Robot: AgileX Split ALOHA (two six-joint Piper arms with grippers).
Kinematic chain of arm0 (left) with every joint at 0, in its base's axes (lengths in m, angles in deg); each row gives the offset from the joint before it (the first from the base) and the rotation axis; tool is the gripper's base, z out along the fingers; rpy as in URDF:
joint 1: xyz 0 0 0.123 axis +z
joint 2: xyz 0 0 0 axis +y
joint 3: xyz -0.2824 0 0.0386 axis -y
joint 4: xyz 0.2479 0 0.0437 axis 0.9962 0 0.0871
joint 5: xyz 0 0 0 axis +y
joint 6: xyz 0.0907 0 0.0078 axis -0.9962 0 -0.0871
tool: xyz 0 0 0 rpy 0 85 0
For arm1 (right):
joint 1: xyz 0 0 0.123 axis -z
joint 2: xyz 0 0 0 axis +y
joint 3: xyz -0.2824 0 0.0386 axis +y
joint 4: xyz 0.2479 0 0.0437 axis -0.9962 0 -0.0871
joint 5: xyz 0 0 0 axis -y
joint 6: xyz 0.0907 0 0.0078 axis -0.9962 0 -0.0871
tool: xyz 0 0 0 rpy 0 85 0
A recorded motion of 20 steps. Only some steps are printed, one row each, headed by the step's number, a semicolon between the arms.
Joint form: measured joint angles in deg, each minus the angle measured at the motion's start. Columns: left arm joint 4, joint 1, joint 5, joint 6, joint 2, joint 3; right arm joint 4, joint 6, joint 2, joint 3, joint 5, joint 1.
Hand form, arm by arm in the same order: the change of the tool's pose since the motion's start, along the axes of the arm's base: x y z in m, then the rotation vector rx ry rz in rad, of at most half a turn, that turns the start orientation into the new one. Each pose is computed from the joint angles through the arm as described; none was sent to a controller.
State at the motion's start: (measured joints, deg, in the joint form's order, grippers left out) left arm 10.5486 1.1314 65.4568 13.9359 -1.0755 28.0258; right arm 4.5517 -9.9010 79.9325 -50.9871 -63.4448 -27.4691
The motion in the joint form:
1: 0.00 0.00 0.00 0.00 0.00 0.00; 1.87 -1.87 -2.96 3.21 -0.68 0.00
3: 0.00 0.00 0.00 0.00 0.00 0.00; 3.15 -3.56 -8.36 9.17 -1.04 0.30
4: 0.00 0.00 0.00 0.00 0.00 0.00; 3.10 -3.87 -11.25 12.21 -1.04 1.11
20: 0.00 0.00 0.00 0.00 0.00 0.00; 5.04 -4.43 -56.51 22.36 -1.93 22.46
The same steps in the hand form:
1: 0.0000 0.0000 0.0000 0.0000 0.0000 0.0000; -0.0133 -0.0100 -0.0018 -0.0319 -0.0015 -0.0202
3: 0.0000 0.0000 0.0000 0.0000 0.0000 0.0000; -0.0376 -0.0258 -0.0077 -0.0555 0.0008 -0.0462
4: 0.0000 0.0000 0.0000 0.0000 0.0000 0.0000; -0.0496 -0.0346 -0.0113 -0.0556 0.0035 -0.0660
20: 0.0000 0.0000 0.0000 0.0000 0.0000 0.0000; -0.1560 -0.1100 0.0277 0.0992 -0.5707 -0.4483

